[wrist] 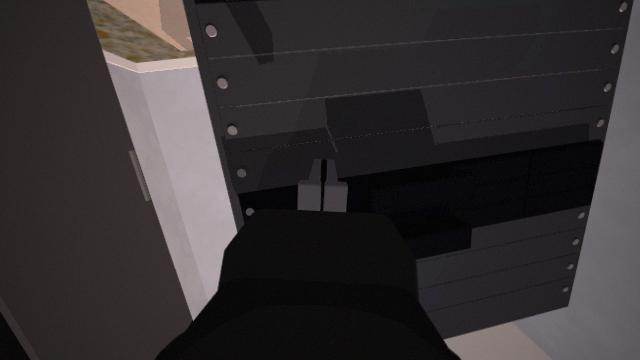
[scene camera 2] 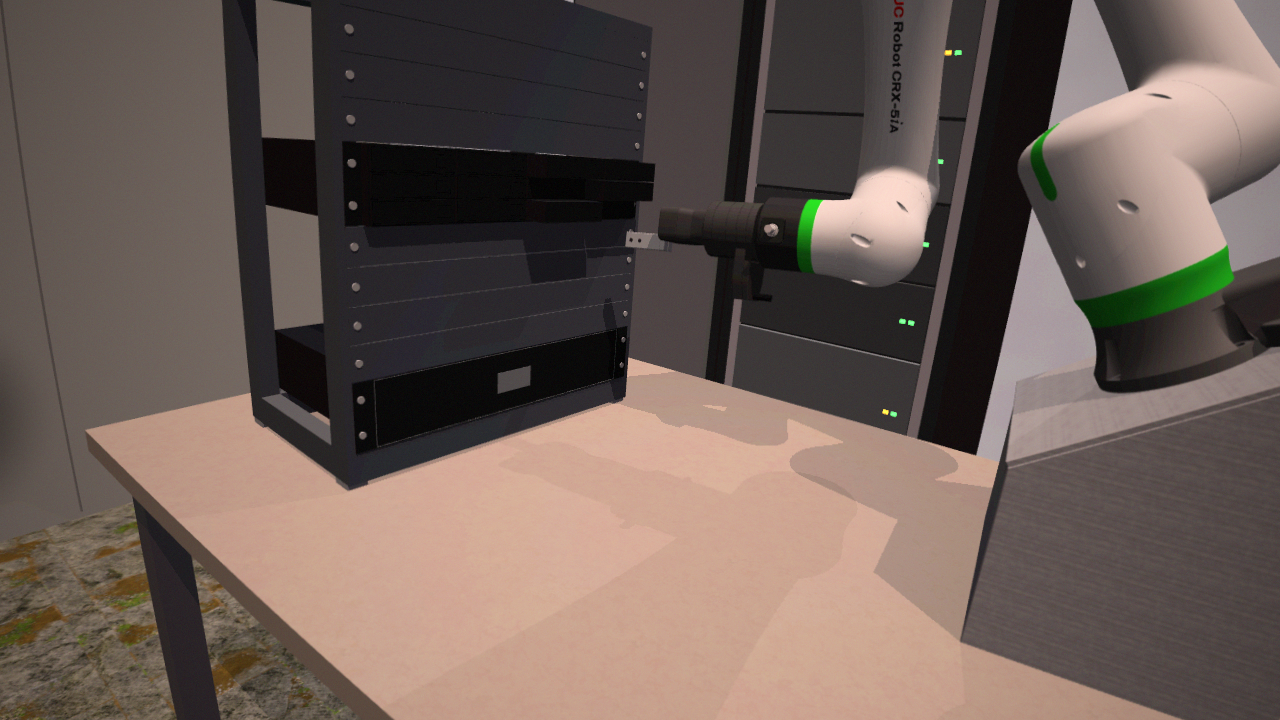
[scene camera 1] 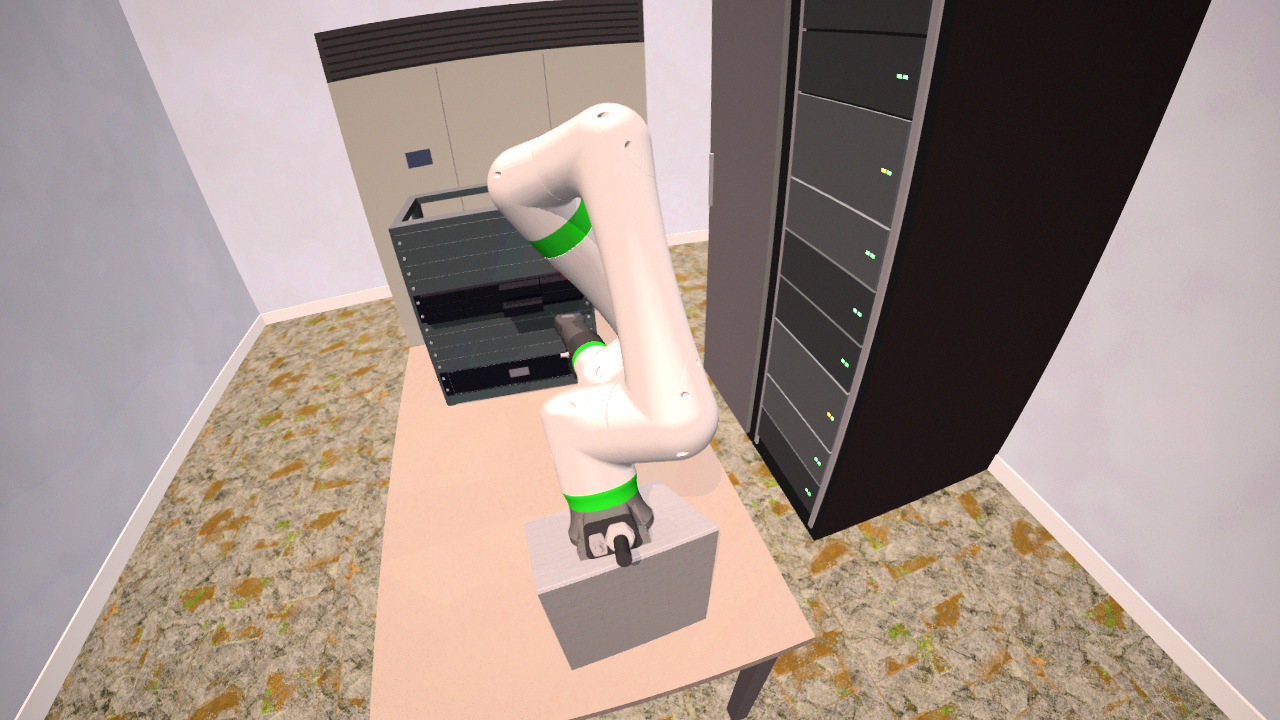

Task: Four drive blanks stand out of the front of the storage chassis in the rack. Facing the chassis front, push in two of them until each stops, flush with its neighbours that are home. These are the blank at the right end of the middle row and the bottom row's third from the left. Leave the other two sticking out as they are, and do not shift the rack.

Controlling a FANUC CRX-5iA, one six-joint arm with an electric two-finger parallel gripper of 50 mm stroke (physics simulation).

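Places are measured from the arm's base along level axes (x ahead, y left, z up), in metres.
Pixels of known places: gripper, between the fingertips: (wrist: 323, 172) (scene camera 2: 628, 239) (scene camera 1: 561, 319); arm's base, origin of its link: (scene camera 2: 1183, 360) (scene camera 1: 612, 527).
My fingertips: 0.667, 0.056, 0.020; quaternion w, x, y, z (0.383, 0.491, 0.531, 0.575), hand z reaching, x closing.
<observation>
Ahead of a thing's pixels: the offset from my fingertips to its middle, as dx, dy, dz. "spot": to the spot under its first point. Level surfaces: height alone.
The black storage chassis (scene camera 1: 456, 304) (scene camera 2: 429, 188) (wrist: 555, 175) sits in the dark rack (scene camera 1: 400, 268) (scene camera 2: 332, 295). In scene camera 2, the bottom row's third blank {+0.068, +0.103, +0.039} (scene camera 2: 563, 211) stands out of its front. The blank at the right end of the middle row {spot: +0.014, -0.007, +0.069} (scene camera 2: 628, 190) also stands out, below a protruding top-row blank {+0.074, -0.007, +0.096} (scene camera 2: 626, 170). The wrist view is upside down and too dark to separate all the blanks. My gripper (scene camera 2: 630, 239) (wrist: 323, 172) is shut and empty, pointing at the rack front near its right side, slightly below the chassis. Contact cannot be told; the arm partly hides the chassis in scene camera 1.
A lower black unit with a grey label {spot: +0.055, +0.156, -0.197} (scene camera 1: 519, 371) (scene camera 2: 513, 379) sits near the rack's foot. The rack stands on the wooden table {dz -0.291} (scene camera 1: 447, 537) (scene camera 2: 501, 573). The arm's grey pedestal (scene camera 1: 640, 608) (scene camera 2: 1136, 528) is in front. A tall server cabinet (scene camera 1: 1029, 268) (scene camera 2: 1002, 223) stands at the right.
</observation>
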